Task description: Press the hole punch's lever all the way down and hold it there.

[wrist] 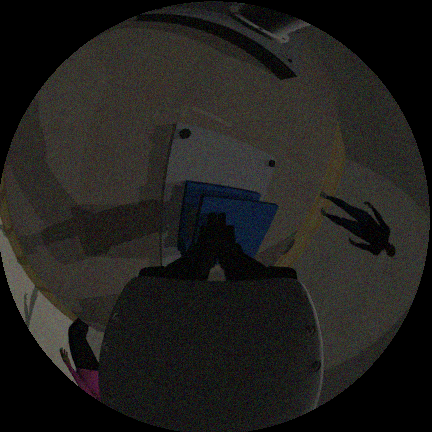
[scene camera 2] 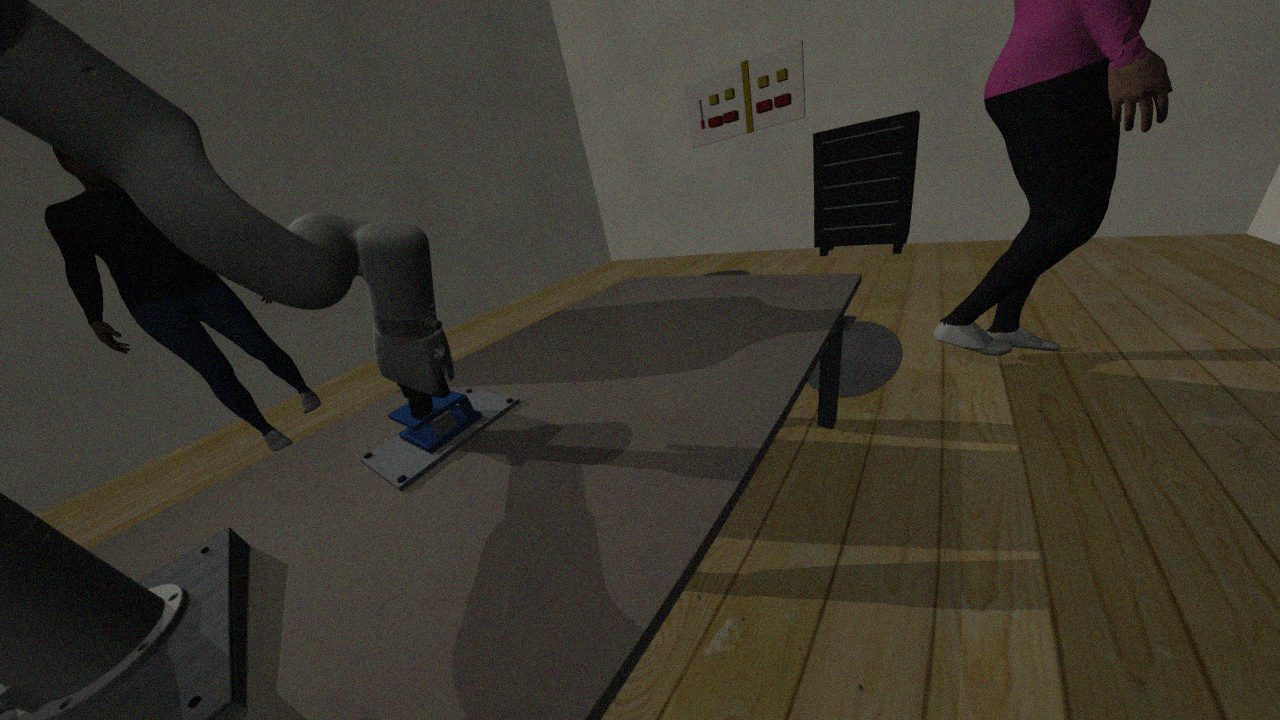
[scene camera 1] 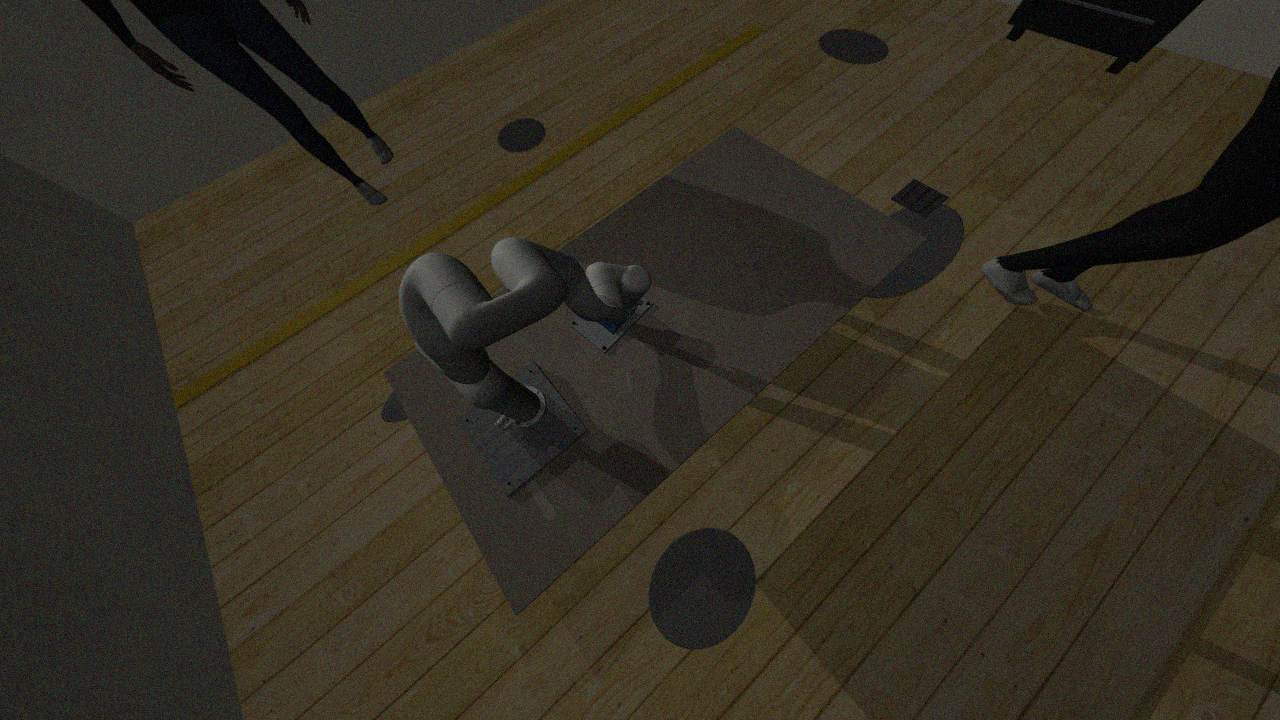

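The blue hole punch sits on a pale grey plate. Its lever, a flat blue flap, lies low and nearly flat over the body; a narrow gap shows between them in the scene camera 2 view. I cannot tell whether it is fully down. My gripper is shut and empty, pointing down, with its dark fingertips on the lever's top as far as I can see. The fingers hide part of the lever in the wrist view, and the arm hides them in scene camera 1.
The punch plate stands on a grey-brown table. The arm's base plate is bolted to the same table. One person stands beyond the table's far side, another beyond the opposite side. A black cabinet stands farther back.
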